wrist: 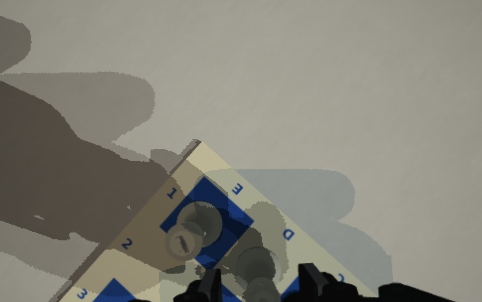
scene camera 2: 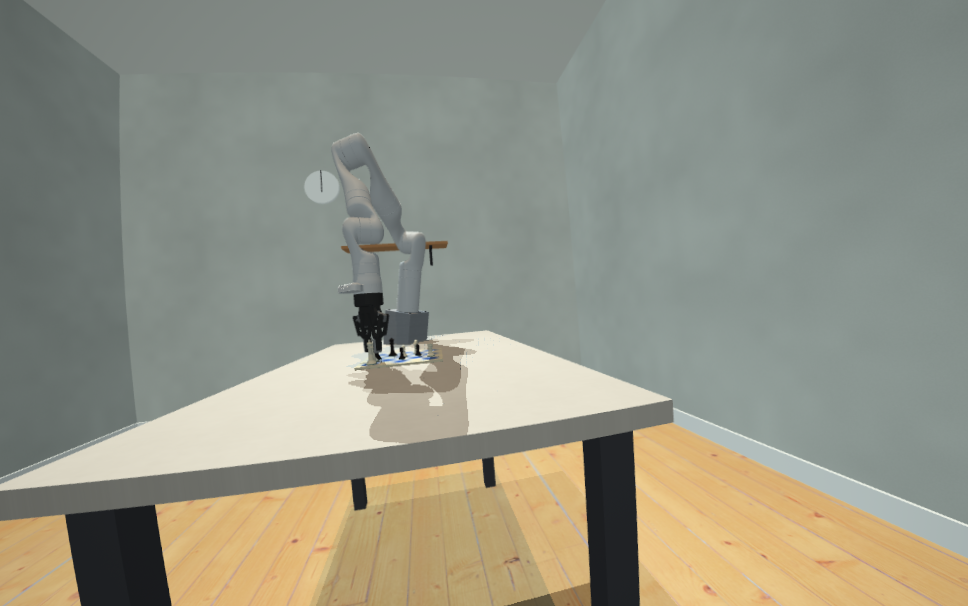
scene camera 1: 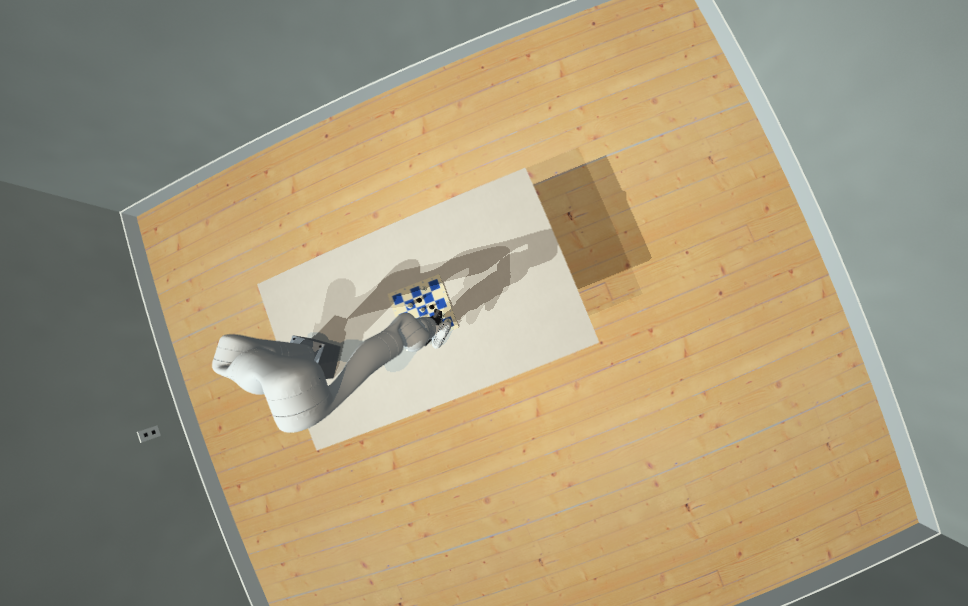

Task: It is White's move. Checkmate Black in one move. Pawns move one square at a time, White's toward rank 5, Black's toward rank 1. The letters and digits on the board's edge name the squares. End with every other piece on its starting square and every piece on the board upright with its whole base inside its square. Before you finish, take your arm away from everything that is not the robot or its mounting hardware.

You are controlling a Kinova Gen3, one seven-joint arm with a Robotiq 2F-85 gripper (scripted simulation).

Scene:
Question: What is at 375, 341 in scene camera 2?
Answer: My gripper.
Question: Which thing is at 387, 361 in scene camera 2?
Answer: A cream chessboard.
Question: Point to a cream chessboard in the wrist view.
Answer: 137, 257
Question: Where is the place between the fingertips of my gripper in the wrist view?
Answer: At 260, 286

